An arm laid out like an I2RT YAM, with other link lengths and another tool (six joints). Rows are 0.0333 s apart.
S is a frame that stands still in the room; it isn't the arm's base.
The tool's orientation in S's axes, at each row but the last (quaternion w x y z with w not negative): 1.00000 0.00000 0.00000 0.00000; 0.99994 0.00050 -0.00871 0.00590; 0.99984 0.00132 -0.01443 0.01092; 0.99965 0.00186 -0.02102 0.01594; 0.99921 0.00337 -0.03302 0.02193; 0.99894 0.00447 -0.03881 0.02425; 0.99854 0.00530 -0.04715 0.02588; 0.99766 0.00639 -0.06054 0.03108; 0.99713 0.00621 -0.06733 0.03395; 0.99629 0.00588 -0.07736 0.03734; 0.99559 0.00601 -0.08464 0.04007; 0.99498 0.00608 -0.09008 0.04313; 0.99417 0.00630 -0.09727 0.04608
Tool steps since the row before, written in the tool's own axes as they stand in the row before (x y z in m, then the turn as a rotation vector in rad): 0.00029 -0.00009 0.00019 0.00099 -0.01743 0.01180; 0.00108 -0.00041 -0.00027 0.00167 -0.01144 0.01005; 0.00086 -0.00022 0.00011 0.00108 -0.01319 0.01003; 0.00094 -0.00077 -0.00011 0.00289 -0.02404 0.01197; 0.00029 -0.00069 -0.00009 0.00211 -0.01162 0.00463; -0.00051 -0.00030 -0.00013 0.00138 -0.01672 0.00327; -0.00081 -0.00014 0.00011 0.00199 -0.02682 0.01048; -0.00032 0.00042 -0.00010 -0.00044 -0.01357 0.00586; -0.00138 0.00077 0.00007 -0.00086 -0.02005 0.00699; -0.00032 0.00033 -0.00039 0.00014 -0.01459 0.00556; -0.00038 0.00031 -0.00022 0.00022 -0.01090 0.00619; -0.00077 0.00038 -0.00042 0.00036 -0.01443 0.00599; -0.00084 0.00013 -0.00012 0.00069 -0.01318 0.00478
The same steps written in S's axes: 0.00029 -0.00009 0.00019 0.00099 -0.01743 0.01180; 0.00109 -0.00040 -0.00025 0.00163 -0.01143 0.01007; 0.00086 -0.00020 0.00013 0.00108 -0.01319 0.01003; 0.00097 -0.00074 -0.00007 0.00315 -0.02399 0.01201; 0.00033 -0.00068 -0.00007 0.00231 -0.01155 0.00470; -0.00048 -0.00032 -0.00017 0.00194 -0.01667 0.00325; -0.00081 -0.00018 0.00003 0.00239 -0.02682 0.01040; -0.00033 0.00040 -0.00013 -0.00029 -0.01367 0.00564; -0.00143 0.00067 -0.00011 -0.00041 -0.02018 0.00665; -0.00028 0.00031 -0.00043 0.00038 -0.01464 0.00543; -0.00036 0.00028 -0.00028 0.00006 -0.01096 0.00608; -0.00071 0.00032 -0.00055 0.00054 -0.01446 0.00589; -0.00081 0.00006 -0.00028 0.00098 -0.01316 0.00478
